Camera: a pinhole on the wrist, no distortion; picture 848 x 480 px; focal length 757.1 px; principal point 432.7 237.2 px. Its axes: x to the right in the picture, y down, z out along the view. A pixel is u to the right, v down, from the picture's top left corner.
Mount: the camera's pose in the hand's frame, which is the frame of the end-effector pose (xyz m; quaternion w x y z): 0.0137 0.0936 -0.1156 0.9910 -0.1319 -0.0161 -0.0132
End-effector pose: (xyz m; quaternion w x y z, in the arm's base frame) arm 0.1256 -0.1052 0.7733 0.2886 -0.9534 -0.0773 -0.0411
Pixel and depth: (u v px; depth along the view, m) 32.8 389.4 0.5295
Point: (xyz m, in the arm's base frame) -0.0773 -0.2207 0.2569
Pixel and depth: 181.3 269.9 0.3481
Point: 0.0578 -0.1666 0.4737
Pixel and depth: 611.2 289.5 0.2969
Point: 0.2384 -0.1581 0.5401
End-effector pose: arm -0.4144 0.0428 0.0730 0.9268 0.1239 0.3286 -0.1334
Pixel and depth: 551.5 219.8 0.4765
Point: -0.0895 0.1120 0.3178
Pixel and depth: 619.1 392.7 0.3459
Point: -0.1471 0.1977 0.2027
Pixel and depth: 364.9 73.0 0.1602
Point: -0.3581 0.1243 0.1273
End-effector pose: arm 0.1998 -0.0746 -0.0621 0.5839 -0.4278 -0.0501 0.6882
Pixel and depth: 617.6 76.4 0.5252
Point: -0.1610 0.1750 0.0709
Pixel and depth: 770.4 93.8 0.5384
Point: -0.1727 0.2725 0.0148
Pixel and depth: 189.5 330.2 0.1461
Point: 0.0715 -0.1446 -0.1160
